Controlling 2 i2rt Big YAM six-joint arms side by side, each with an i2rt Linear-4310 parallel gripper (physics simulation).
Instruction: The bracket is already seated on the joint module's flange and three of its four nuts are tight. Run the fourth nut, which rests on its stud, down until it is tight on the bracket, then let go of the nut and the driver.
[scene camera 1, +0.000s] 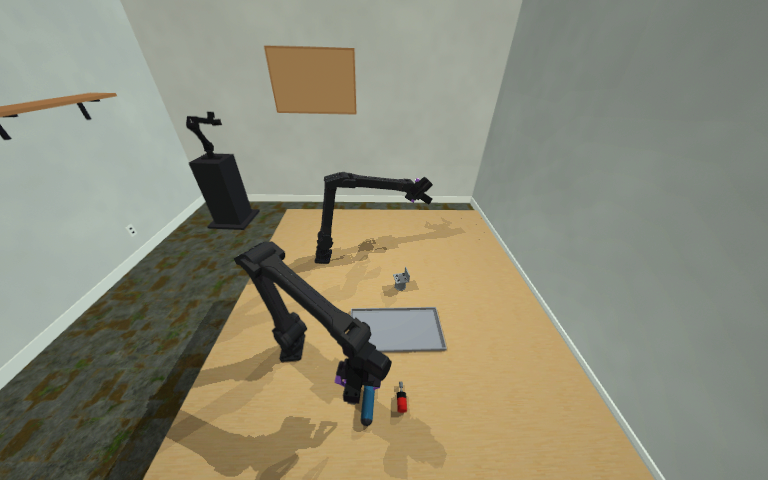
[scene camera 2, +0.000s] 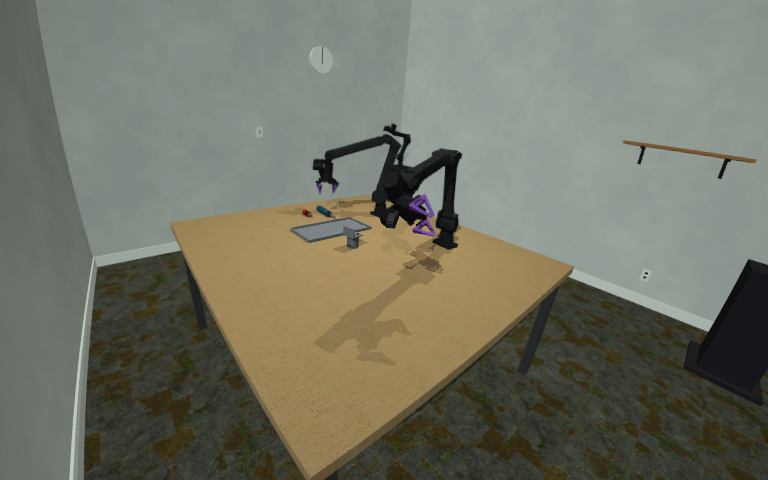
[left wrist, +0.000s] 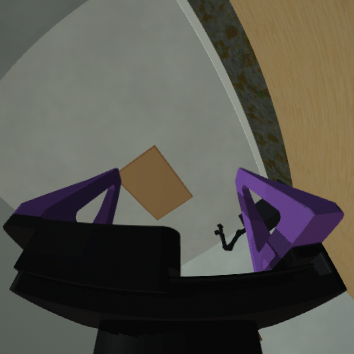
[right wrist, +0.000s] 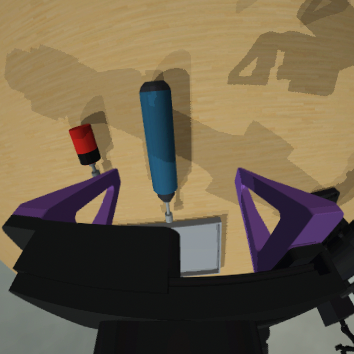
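Pixels of known places: left gripper, fingertip midpoint: (scene camera 2: 433, 226) (left wrist: 177, 174); right gripper, fingertip midpoint: (scene camera 2: 326, 193) (right wrist: 177, 174); left arm's base, link origin: (scene camera 1: 323, 257) (scene camera 2: 444, 244); right arm's base, link origin: (scene camera 1: 293, 347).
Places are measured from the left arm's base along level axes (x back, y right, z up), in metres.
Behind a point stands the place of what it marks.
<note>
The joint module with the bracket on top (scene camera 1: 400, 278) @[z 0.068, x -0.459, y 0.233 m] (scene camera 2: 352, 237) @[z 0.068, x -0.491, y 0.189 m] stands upright behind the tray in scene camera 1; its nuts are too small to tell apart. A long blue-handled driver (scene camera 1: 368, 404) @[z 0.040, x -0.323, y 0.820 m] (scene camera 2: 323, 210) @[z 0.033, x -0.337, y 0.762 m] (right wrist: 161, 145) @[z 0.040, x -0.317, y 0.792 m] and a short red-handled driver (scene camera 1: 402, 401) @[z 0.034, x -0.442, y 0.806 m] (scene camera 2: 306, 212) @[z 0.028, x -0.450, y 0.784 m] (right wrist: 84, 142) @[z 0.031, x -0.432, y 0.808 m] lie on the table. My right gripper (scene camera 1: 357, 390) @[z 0.135, x -0.294, y 0.802 m] (scene camera 2: 327, 191) @[z 0.135, x -0.294, y 0.802 m] (right wrist: 177, 174) @[z 0.135, x -0.294, y 0.802 m] is open and empty, pointing down above the blue driver, whose handle shows between the fingers in the right wrist view. My left gripper (scene camera 2: 433, 225) @[z 0.307, x -0.556, y -0.355 m] (left wrist: 177, 174) @[z 0.307, x -0.556, y -0.355 m] is open and empty, raised well away from the bracket.
A shallow grey tray (scene camera 1: 440, 331) @[z 0.005, x -0.635, y 0.502 m] (scene camera 2: 309, 240) @[z 0.012, x -0.629, y 0.376 m] (right wrist: 219, 250) @[z 0.014, x -0.222, y 0.508 m] lies between the drivers and the module. The right forearm passes over its left edge in scene camera 1. A black pedestal (scene camera 1: 222, 189) with a small arm stands off the table. A brown board (scene camera 1: 311, 79) hangs on the wall.
</note>
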